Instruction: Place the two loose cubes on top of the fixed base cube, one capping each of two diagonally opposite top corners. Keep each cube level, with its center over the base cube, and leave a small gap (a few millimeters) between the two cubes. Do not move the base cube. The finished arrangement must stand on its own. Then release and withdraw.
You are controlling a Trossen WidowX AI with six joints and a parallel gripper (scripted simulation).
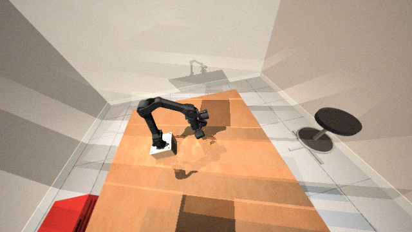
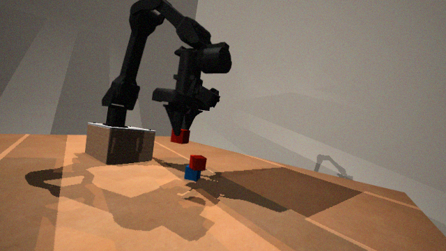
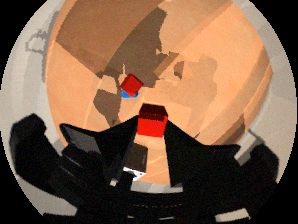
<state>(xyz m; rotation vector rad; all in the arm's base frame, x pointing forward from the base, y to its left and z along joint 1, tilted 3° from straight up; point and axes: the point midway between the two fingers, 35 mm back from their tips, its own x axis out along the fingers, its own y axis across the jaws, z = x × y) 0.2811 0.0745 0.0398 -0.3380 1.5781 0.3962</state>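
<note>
My gripper tip is now 1 cm past the blue cube, 6 cm to the right of it and 10 cm above it.
</note>
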